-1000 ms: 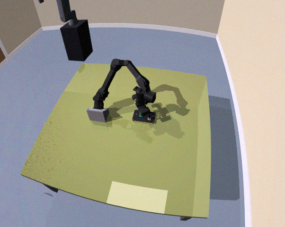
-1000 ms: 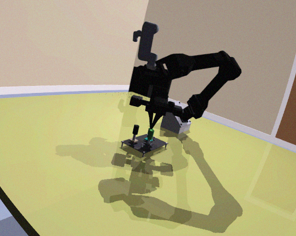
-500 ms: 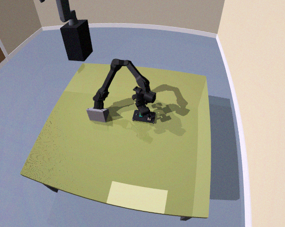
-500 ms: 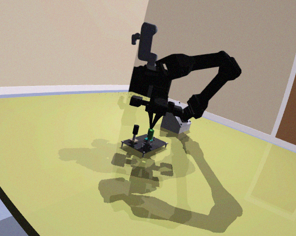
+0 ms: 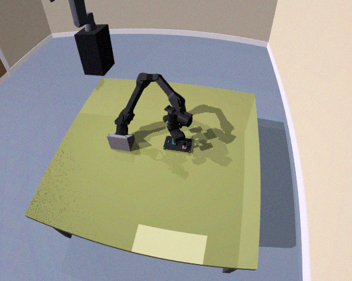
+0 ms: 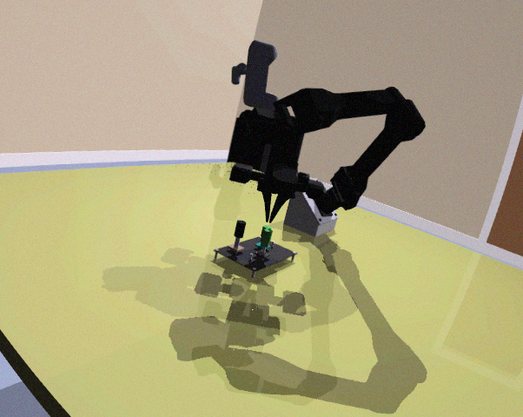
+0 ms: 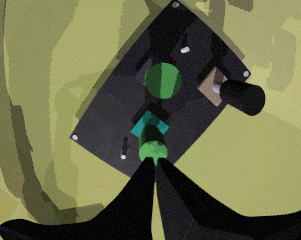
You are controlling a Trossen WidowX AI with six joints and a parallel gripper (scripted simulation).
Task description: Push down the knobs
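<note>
Now: gripper tip 40 mm short of the green knob, 30 mm to the right of it and 20 mm above it.
</note>
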